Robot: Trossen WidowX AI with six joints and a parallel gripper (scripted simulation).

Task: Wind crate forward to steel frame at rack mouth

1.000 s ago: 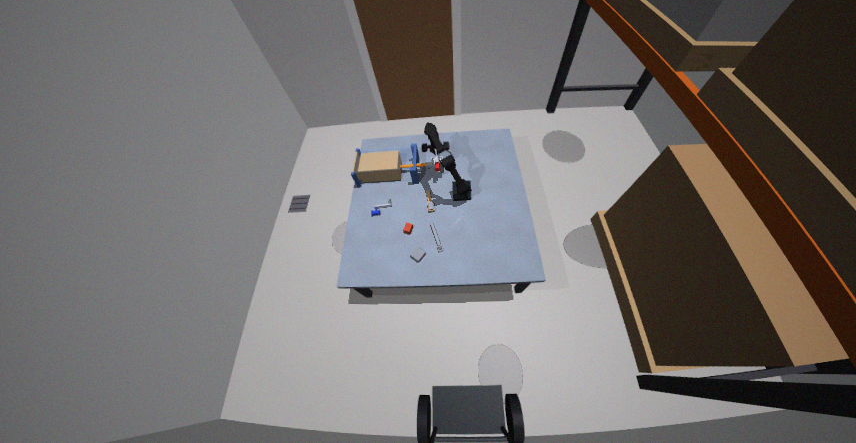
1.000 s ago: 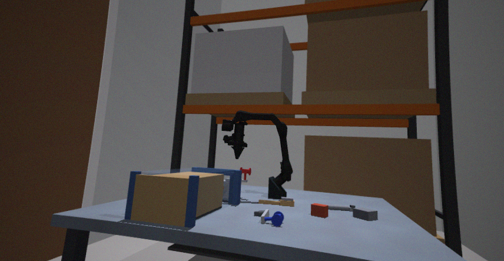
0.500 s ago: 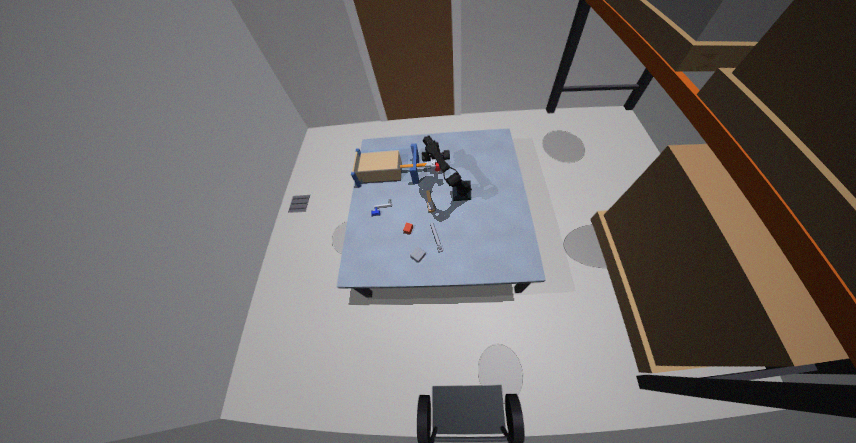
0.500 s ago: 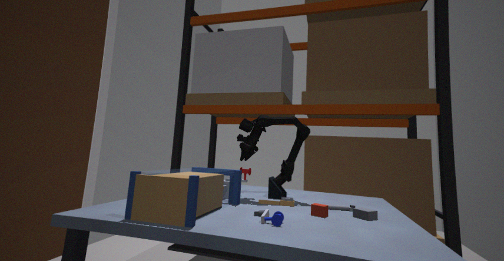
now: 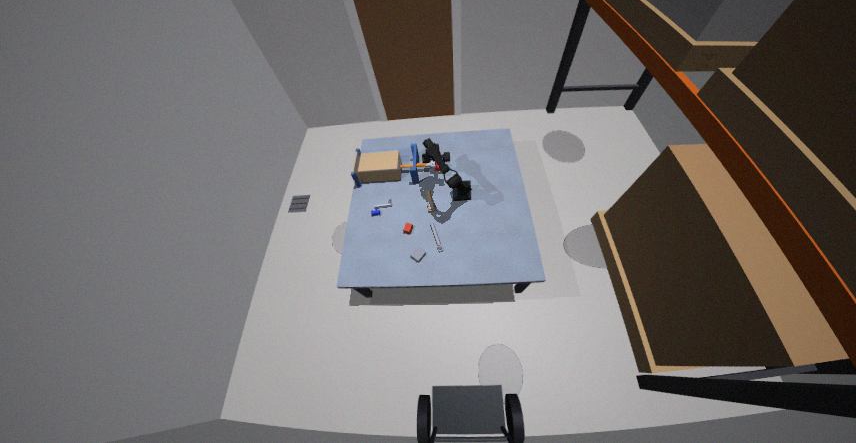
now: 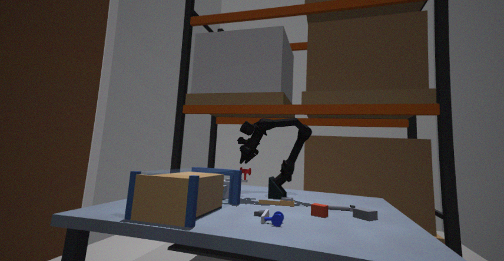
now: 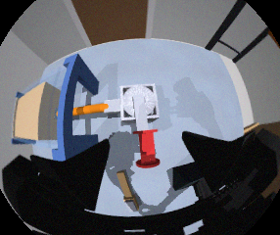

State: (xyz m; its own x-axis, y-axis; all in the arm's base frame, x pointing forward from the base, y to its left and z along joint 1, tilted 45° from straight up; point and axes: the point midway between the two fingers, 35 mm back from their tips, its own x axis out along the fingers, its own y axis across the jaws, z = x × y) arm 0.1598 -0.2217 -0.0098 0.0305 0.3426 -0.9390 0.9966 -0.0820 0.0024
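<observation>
The red knob is 6 cm below my gripper tip and 2 cm to the left of it. Also, from my gripper tip: blue frame (16 cm ahead, 9 cm to the right, 9 cm below); then winch handle (9 cm below, 2 cm to the right); then grey winch (16 cm below, 9 cm to the right, 2 cm behind).
</observation>
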